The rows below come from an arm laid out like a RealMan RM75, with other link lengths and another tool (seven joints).
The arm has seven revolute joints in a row. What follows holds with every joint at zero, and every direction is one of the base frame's. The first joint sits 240.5 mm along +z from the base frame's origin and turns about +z. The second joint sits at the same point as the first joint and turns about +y. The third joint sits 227.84 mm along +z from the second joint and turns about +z. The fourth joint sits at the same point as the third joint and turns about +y. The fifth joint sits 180.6 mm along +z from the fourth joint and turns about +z. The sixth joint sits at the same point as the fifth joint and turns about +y. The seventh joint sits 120.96 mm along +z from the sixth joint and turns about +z. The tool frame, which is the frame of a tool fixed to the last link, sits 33 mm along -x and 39 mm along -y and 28 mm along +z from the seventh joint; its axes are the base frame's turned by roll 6.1, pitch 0 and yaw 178.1 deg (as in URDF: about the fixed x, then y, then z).
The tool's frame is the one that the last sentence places.
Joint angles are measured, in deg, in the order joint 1, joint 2, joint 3, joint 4, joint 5, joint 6, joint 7. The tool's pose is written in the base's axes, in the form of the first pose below.
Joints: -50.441, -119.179, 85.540, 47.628, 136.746, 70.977, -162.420
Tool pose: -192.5 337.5 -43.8 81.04 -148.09 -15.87
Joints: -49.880, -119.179, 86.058, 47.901, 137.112, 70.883, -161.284
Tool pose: -195.7 337.1 -43.3 79.12 -148.28 -15.93
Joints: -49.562, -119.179, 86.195, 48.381, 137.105, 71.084, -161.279
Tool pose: -196.0 336.4 -43.1 78.98 -148.35 -15.82
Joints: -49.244, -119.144, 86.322, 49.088, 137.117, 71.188, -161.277
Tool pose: -195.4 336.5 -42.4 78.65 -148.69 -15.98
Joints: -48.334, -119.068, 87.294, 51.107, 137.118, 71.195, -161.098
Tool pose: -193.7 336.9 -41.3 76.80 -149.80 -16.45
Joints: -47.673, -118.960, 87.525, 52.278, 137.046, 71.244, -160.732
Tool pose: -193.4 337.2 -39.9 75.94 -150.55 -16.72
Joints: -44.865, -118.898, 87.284, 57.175, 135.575, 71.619, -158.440
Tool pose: -188.4 337.4 -36.6 73.47 -154.97 -16.48
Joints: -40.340, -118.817, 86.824, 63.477, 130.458, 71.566, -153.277
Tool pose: -179.7 334.8 -34.6 70.04 -163.27 -14.12
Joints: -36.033, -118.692, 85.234, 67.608, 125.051, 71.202, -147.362
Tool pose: -176.7 332.7 -29.9 -64.69 162.95 12.26
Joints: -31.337, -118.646, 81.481, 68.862, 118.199, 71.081, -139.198
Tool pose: -183.8 330.4 -22.4 -60.11 157.17 10.98
